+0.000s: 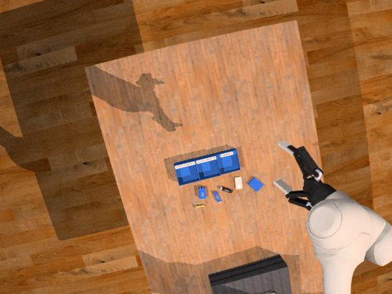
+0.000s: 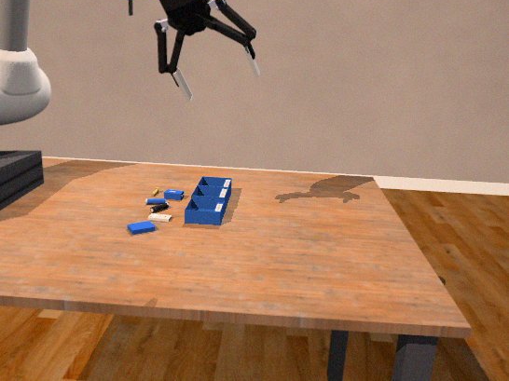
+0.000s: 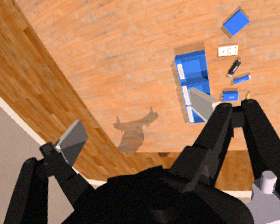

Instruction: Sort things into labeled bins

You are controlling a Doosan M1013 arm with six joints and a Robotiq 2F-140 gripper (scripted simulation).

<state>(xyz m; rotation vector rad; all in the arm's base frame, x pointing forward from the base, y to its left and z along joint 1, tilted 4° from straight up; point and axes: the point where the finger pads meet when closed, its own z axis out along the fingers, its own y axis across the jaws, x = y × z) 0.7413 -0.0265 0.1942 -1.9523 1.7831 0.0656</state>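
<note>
Right now my hand is 8 cm past the blue three-compartment bin row, 19 cm to the right of it and 31 cm above it. Round my hand: white domino 16 cm behind, 6 cm to the left, 33 cm below; then black cylindrical battery 18 cm behind, 11 cm to the left, 33 cm below; then flat blue square 17 cm behind, 1 cm to the right, 33 cm below.
</note>
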